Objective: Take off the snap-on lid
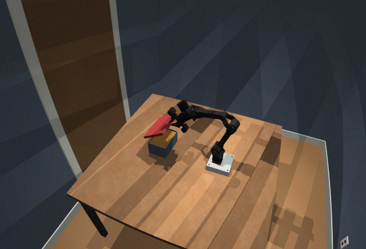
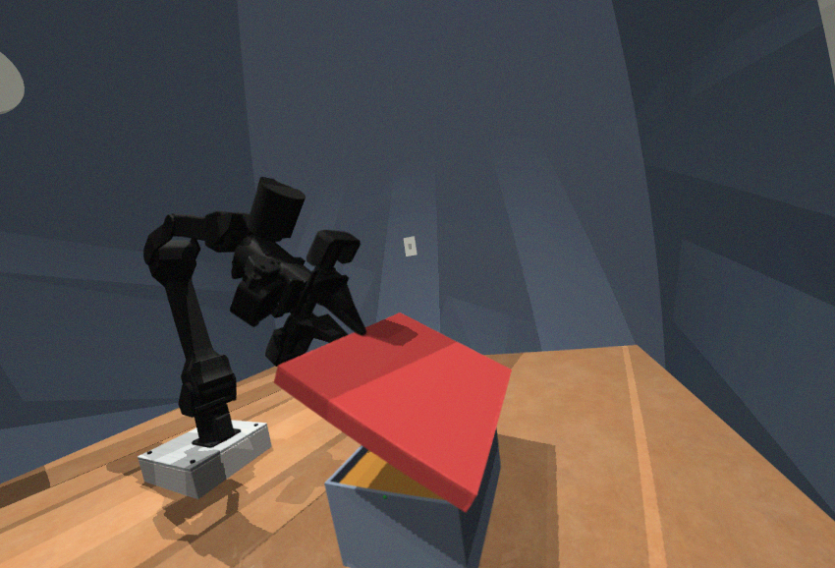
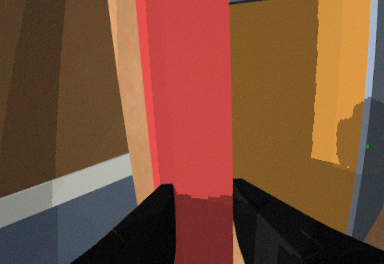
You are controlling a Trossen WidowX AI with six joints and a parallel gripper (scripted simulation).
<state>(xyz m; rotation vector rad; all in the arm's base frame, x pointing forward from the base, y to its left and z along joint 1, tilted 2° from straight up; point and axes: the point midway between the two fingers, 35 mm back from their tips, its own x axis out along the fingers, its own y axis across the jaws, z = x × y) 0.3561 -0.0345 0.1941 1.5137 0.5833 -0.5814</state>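
My gripper tip is 7 cm short of the red lid and 4 cm above it. The rest, counted from my gripper tip: grey-blue storage box (5 cm ahead, 2 cm to the left, 18 cm below).
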